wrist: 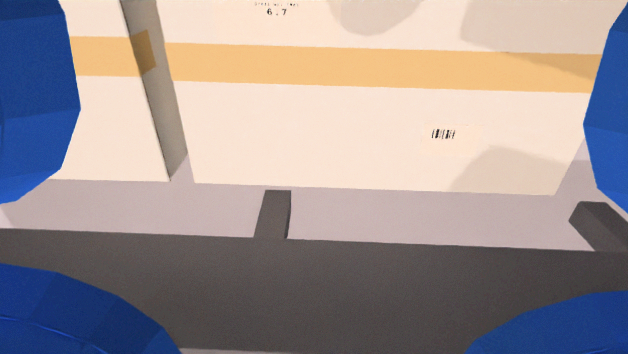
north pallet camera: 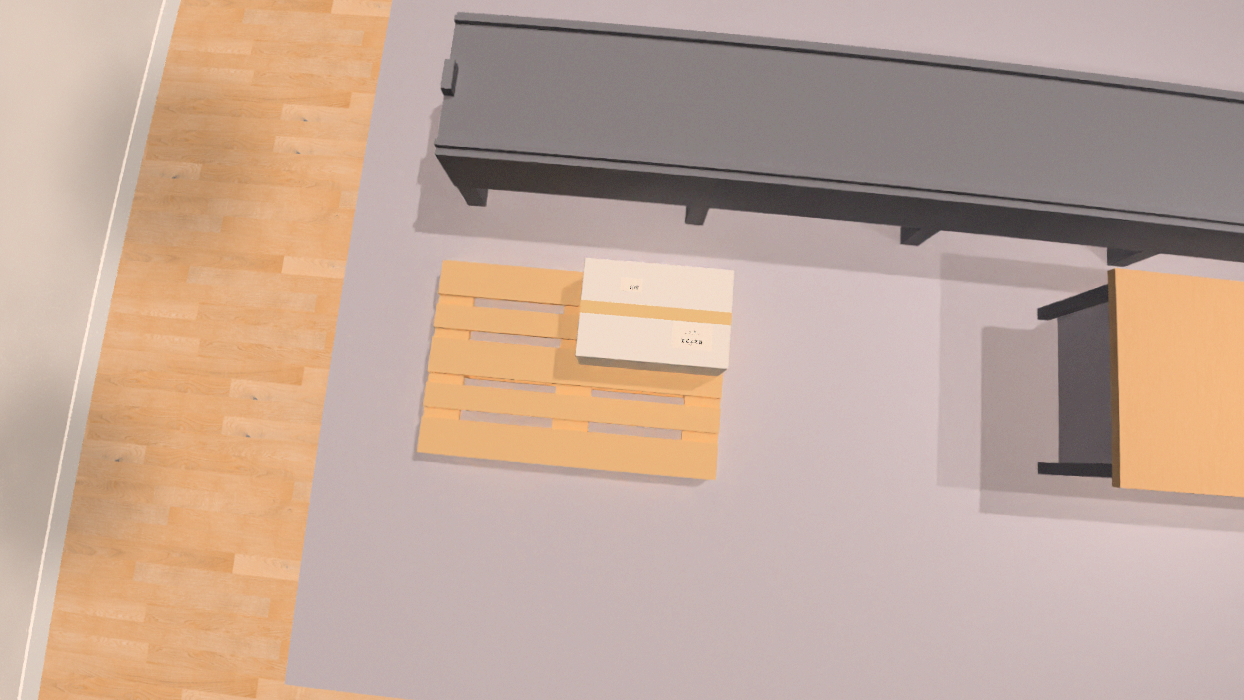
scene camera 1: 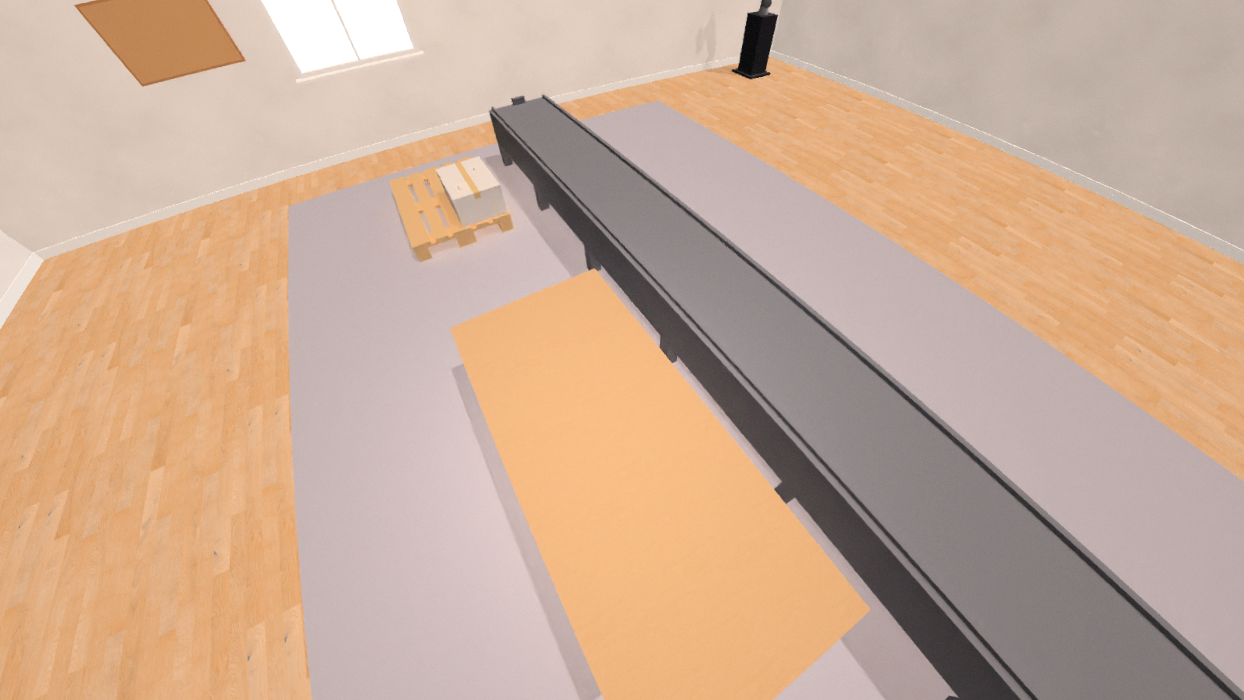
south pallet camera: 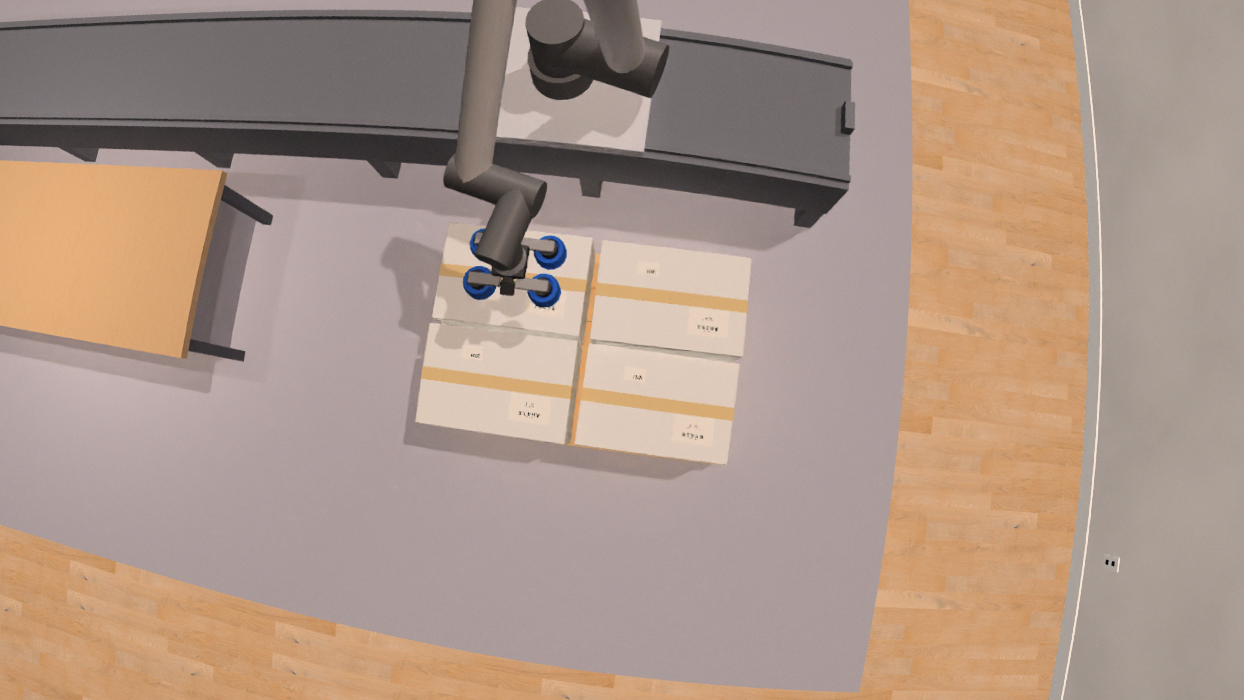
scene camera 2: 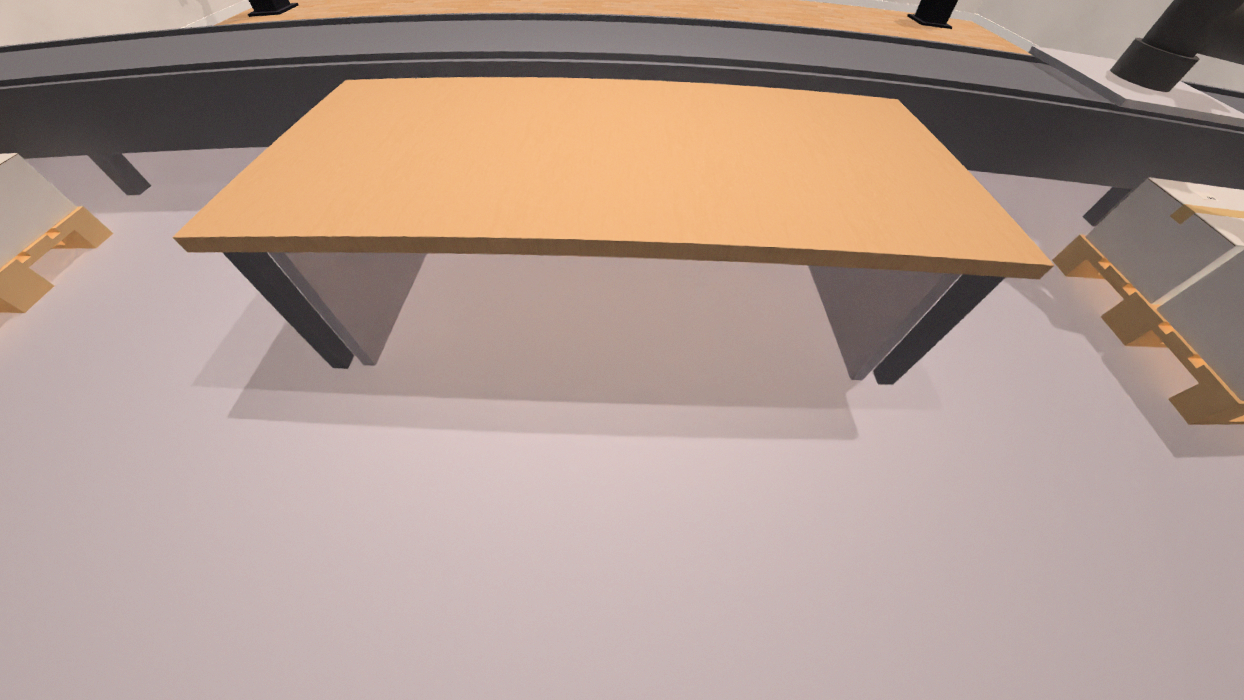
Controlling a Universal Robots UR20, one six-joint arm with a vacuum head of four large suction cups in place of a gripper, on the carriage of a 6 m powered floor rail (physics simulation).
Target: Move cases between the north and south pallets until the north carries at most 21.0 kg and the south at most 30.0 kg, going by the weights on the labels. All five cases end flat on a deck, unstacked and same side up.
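Frame: origin at the arm's base, x ahead, y left, z up, level; centimetres.
Where they show: end effector, tool point: (wrist: pixel 322 250); arm's base, origin of the base link: (south pallet camera: pixel 563 73) (scene camera 2: pixel 1139 80).
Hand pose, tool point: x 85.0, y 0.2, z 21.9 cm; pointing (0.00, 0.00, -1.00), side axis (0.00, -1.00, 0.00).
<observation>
Each offset is from my tool point to the centre of the thing. Level surfaces: height alone.
My suction head (south pallet camera: pixel 513 266) hangs above the south pallet's rail-side, table-side case @[dx -4.8, dy -8.4, dz -50.6 cm] (south pallet camera: pixel 461 306) (wrist: pixel 300 132), with its four blue cups apart from the case top, holding nothing. In the wrist view that case's label reads 6.7. Three more white taped cases, one rail-side @[dx -4.7, dy +52.1, dz -50.2 cm] (south pallet camera: pixel 630 323) (wrist: pixel 112 125) and two on the far side (south pallet camera: pixel 478 400) (south pallet camera: pixel 626 426), lie flat and unstacked on the south pallet (south pallet camera: pixel 583 383) (scene camera 2: pixel 1130 317). One case (north pallet camera: pixel 635 335) (scene camera 1: pixel 480 207) lies flat at the rail-side, table-side corner of the north pallet (north pallet camera: pixel 565 454) (scene camera 1: pixel 418 230). The other weights are too small to read.
A wooden table @[dz -25.9 cm] (scene camera 1: pixel 643 487) (scene camera 2: pixel 608 165) stands between the pallets. The dark floor rail (scene camera 1: pixel 739 287) (north pallet camera: pixel 782 113) (south pallet camera: pixel 260 74) runs beside them. The arm's light carriage plate (south pallet camera: pixel 608 121) is on the rail next to the south pallet.
</observation>
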